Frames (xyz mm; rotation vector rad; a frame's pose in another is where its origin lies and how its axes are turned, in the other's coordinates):
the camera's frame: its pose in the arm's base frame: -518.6 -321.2 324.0 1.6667 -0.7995 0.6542
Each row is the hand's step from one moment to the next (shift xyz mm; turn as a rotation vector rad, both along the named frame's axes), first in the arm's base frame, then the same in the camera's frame.
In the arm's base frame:
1: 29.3 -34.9 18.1 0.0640 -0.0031 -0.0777
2: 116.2 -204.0 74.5 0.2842 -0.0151 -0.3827
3: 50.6 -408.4 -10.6 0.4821 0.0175 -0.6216
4: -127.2 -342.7 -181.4 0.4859 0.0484 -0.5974
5: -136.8 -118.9 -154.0 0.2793 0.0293 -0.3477
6: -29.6 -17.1 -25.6 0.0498 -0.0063 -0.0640
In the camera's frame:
1: 37.9 -7.0 30.3 -0.0197 -0.0964 0.0215
2: 163.6 -16.1 183.4 -0.1162 -0.4504 0.1055
3: 92.4 15.4 400.9 -0.1833 -0.7539 0.1307
4: -159.7 43.2 373.0 -0.1676 -0.7471 0.0952
5: -182.6 33.4 148.7 -0.0999 -0.4323 0.0543
6: -35.0 10.6 22.0 -0.0174 -0.0765 0.0214

